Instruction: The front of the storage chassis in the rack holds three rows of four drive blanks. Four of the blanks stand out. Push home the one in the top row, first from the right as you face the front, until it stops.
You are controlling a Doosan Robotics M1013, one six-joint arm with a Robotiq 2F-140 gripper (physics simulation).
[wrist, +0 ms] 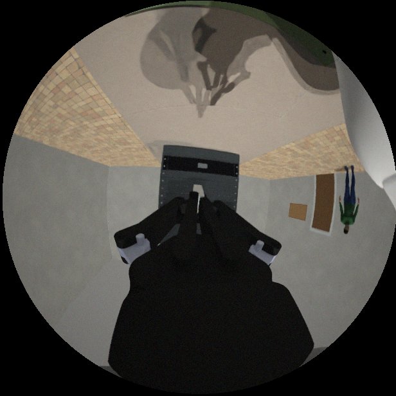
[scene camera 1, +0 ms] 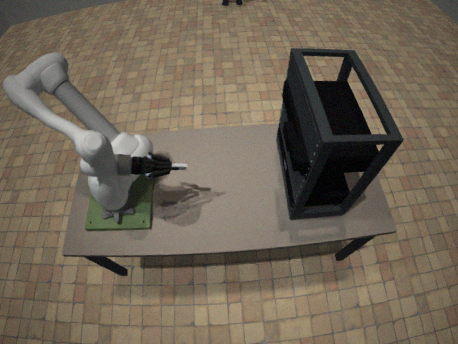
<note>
I see my gripper and a dark rack.
My gripper shows as well in the wrist view.
</note>
